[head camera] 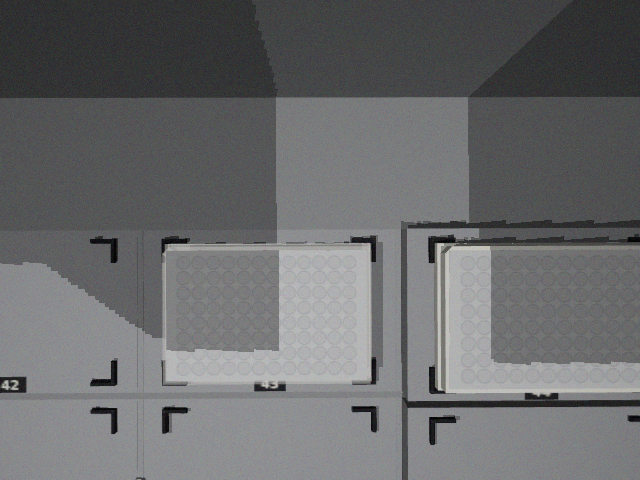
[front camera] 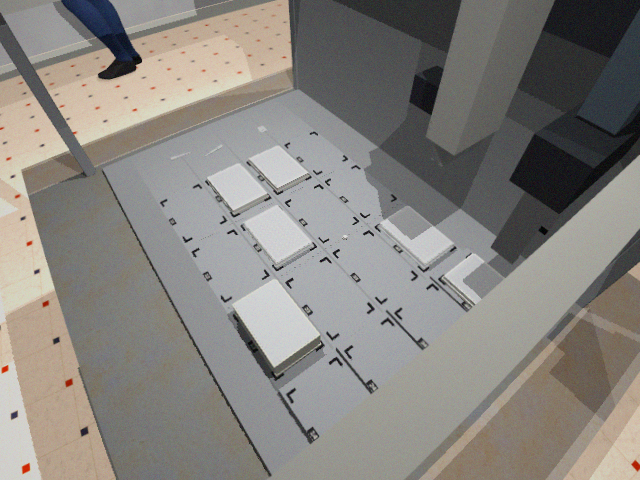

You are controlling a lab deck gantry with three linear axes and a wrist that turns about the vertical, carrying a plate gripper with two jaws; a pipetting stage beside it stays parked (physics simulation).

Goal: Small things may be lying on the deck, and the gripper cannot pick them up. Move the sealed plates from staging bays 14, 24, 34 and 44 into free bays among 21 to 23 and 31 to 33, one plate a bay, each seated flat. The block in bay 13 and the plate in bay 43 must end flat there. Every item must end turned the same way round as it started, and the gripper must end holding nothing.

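Where they show: gripper, fingertip midpoint: point(front camera: 519, 239); robot's base at its link origin: point(front camera: 162, 203).
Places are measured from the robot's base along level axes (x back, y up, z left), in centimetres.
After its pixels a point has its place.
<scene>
In the front view, sealed plates lie in bay 31 point(front camera: 279, 167) @(y 1.4, x -7.3, z 25.6 cm), bay 21 point(front camera: 237, 188) @(y 1.4, x -7.5, z 14.7 cm) and bay 22 point(front camera: 279, 236) @(y 1.4, x -24.0, z 14.8 cm). The bay 43 plate point(front camera: 421, 242) @(y 1.4, x -41.4, z 35.5 cm) point(head camera: 320, 310) @(y 1.4, x -42.4, z 36.7 cm) lies within its corner marks. A sealed plate point(front camera: 457, 276) @(y 2.9, x -51.0, z 34.0 cm) point(head camera: 470, 320) @(y 2.9, x -50.8, z 36.4 cm) rests in staging bay 44, partly hidden by the front beam. The taller block point(front camera: 276, 325) @(y 4.2, x -40.2, z 4.0 cm) sits in bay 13. Bays 23, 32 and 33 hold no plate; the visible parts of bays 14, 24 and 34 show none. My gripper point(front camera: 524, 242) @(y 16.0, x -55.3, z 36.4 cm) is raised at the right, jaws apart and empty, one partly hidden.
A small pale piece point(front camera: 344, 237) @(y 0.4, x -31.1, z 25.1 cm) lies at the border of bays 32 and 33. Thin pale pieces point(front camera: 179, 155) @(y 0.6, x 12.1, z 9.2 cm) point(front camera: 214, 149) @(y 0.5, x 8.9, z 17.1 cm) and a small square point(front camera: 262, 128) @(y 0.1, x 9.7, z 31.1 cm) lie at the far end. A front beam point(front camera: 465, 330) @(y 40.0, x -61.2, z 4.8 cm) crosses the near bays, and a beige column point(front camera: 480, 77) @(y 37.7, x -44.9, z 28.8 cm) hangs behind.
</scene>
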